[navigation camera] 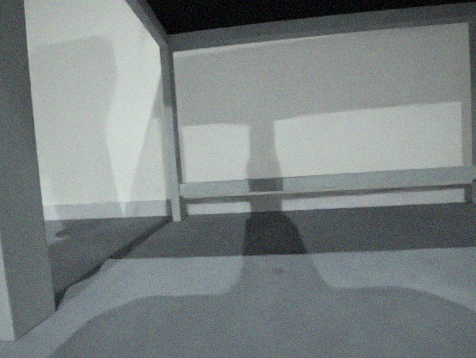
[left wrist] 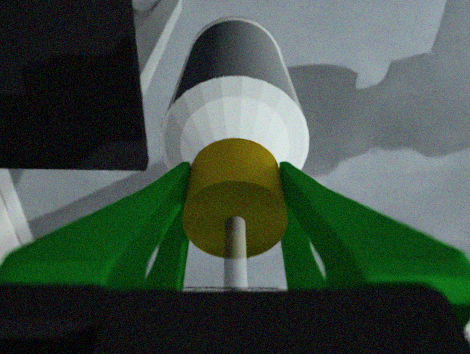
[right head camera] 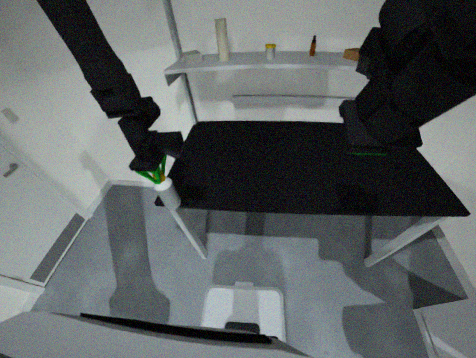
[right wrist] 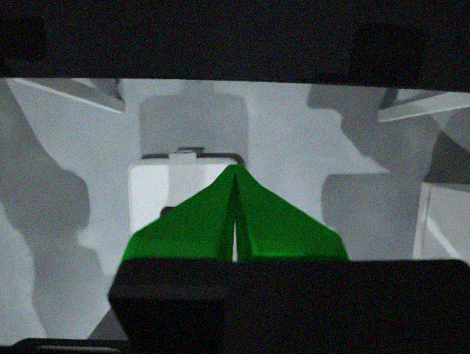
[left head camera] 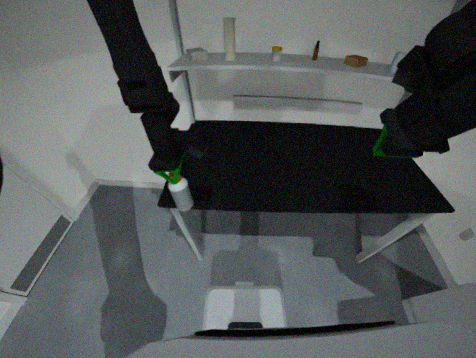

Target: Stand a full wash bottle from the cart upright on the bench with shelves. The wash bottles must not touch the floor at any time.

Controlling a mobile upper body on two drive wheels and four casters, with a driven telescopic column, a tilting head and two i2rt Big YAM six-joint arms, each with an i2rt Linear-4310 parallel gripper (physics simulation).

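Frame: origin at the left arm's base, x left, y up, z ahead, level; centimetres.
Seen in the pictures: left gripper, fingertip midpoint: (left wrist: 234,176) (right head camera: 160,179) (left head camera: 175,179); right gripper, fingertip midpoint: (right head camera: 347,149) (right wrist: 235,175) (left head camera: 373,152).
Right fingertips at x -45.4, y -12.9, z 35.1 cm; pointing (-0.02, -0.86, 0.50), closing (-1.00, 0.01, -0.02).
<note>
Pixels of each thing's top centre, then the offset from my right fingertips to it. Level surfaces: height alone.
- white wash bottle, top centre: (left wrist: 233,332) (left head camera: 167,165) (right head camera: 150,166) dx +46.2, dy -11.8, dz +8.5 cm
- bench's black top, surface height: dy -46.4 cm
- tall pale cylinder, top centre: (left head camera: 228,17) (right head camera: 220,18) dx +31.4, dy +17.1, dz +74.7 cm
- yellow-lidded jar, top centre: (right head camera: 270,44) (left head camera: 277,47) dx +8.3, dy +5.3, dz +74.6 cm
- small brown bottle, top centre: (right head camera: 314,35) (left head camera: 318,40) dx -13.7, dy +8.5, dz +80.2 cm
- brown block, top centre: (right head camera: 357,49) (left head camera: 357,56) dx -35.6, dy +3.3, dz +76.8 cm
A white wash bottle (left head camera: 181,195) (right head camera: 168,194) (left wrist: 237,110) with a yellow-orange cap is in my left gripper (left head camera: 172,176) (right head camera: 159,176) (left wrist: 234,176), which is shut on the cap. The bottle hangs slightly tilted at the front left corner of the bench's black top (left head camera: 290,170) (right head camera: 290,170) (left wrist: 65,115). In the left wrist view the bottle is beside the top's edge, with floor behind it. Whether it touches the bench, I cannot tell. My right gripper (right wrist: 235,175) is shut and empty; in the left head camera it is above the right part of the bench. The cart does not show.
A shelf (left head camera: 300,66) (right head camera: 290,62) above the bench's back holds a tall pale cylinder (left head camera: 229,40) (right head camera: 222,40), a yellow-lidded jar (left head camera: 276,54) (right head camera: 270,52), a small brown bottle (left head camera: 315,51) (right head camera: 313,47) and a brown block (left head camera: 355,61). Bench legs (left head camera: 187,235) (navigation camera: 25,175) stand below.
</note>
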